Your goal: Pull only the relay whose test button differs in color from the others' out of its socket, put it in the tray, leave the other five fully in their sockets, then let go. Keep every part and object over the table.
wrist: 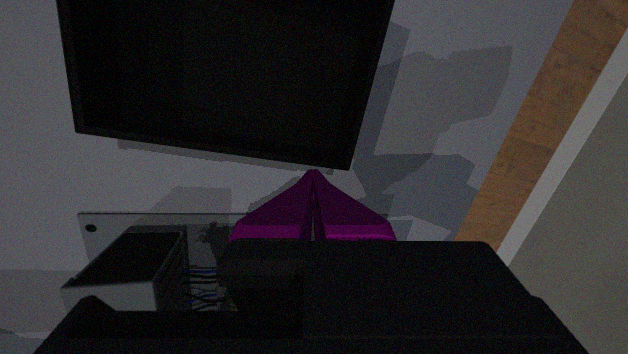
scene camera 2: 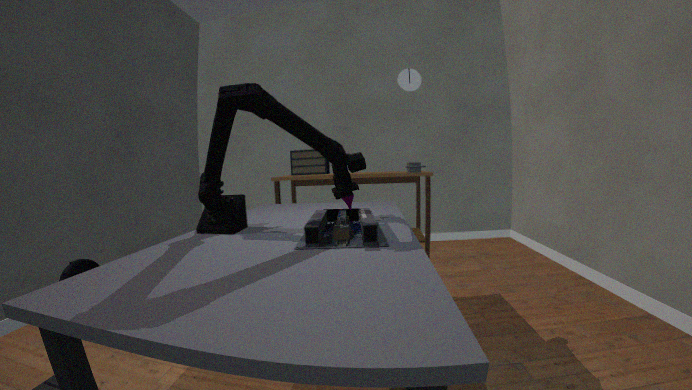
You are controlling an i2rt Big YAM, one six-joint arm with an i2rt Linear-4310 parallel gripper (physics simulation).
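Places are measured from the arm's base along level axes (x down, y back, z left), in centimetres.
Where they show: gripper, fingertip midpoint: point(wrist: 313, 177) point(scene camera 2: 350, 209); arm's base, origin of the base link: point(scene camera 2: 219, 210).
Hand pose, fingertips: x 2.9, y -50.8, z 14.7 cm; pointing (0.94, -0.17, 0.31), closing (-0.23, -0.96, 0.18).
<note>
Things, the pixels of their top centre, and the offset from my fingertips. "spot": a spot on its surface instead. Level surfaces: height alone.
- black tray, surface spot: point(wrist: 212, 144) spot: dx +1.5, dy +6.4, dz +1.0 cm
- tan block, middle of its top: point(scene camera 2: 341, 225) dx +0.3, dy +1.6, dz -29.4 cm
- grey table's, its level: dx +5.0 cm
My gripper point(scene camera 2: 350, 207) point(wrist: 313, 177) is shut, its magenta fingertips together with nothing between them. In the scene view it is over the far end of the panel assembly; in the wrist view its tips appear near the tray's lower right corner. The black tray point(wrist: 212, 144) lies on the table beyond the panel plate point(scene camera 2: 301, 247) point(wrist: 107, 222). A row of parts between the ducts, with a tan block point(scene camera 2: 342, 234) at its near end, stands on the plate. The relays and their button colours cannot be told apart; the gripper body hides most of the row in the wrist view.
Two raised wiring ducts, the left one point(scene camera 2: 315, 233) point(wrist: 135, 256) and the right one point(scene camera 2: 370, 231), flank the row. Thin wires point(wrist: 202, 295) run beside the left duct. The grey table's point(scene camera 2: 310, 300) right edge is close to the panel. A wooden bench point(scene camera 2: 385, 175) stands behind.
</note>
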